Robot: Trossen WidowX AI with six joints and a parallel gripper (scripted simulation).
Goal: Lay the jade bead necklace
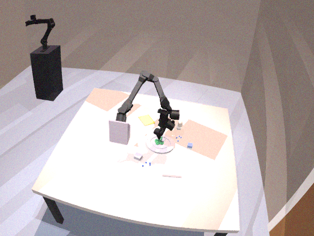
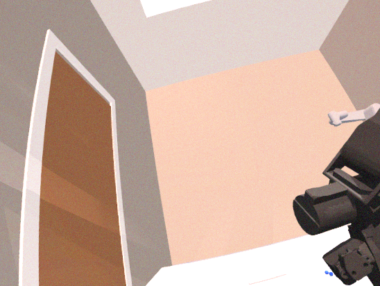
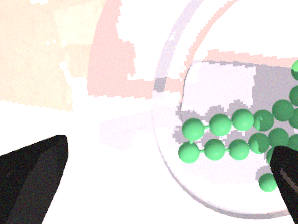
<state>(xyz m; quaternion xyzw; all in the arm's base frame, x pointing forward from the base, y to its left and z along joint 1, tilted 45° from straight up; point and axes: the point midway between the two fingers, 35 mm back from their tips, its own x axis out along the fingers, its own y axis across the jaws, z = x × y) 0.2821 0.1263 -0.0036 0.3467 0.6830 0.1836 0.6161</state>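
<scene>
Now: gripper tip 6 cm to the left of the round white bead board and 2 cm above it. Round my gripper tip: yellow sheet (18 cm to the left, 14 cm behind, 2 cm below); blue block (22 cm ahead, 4 cm to the right, 2 cm below); cream block (18 cm to the left, 12 cm ahead, 1 cm below).
</scene>
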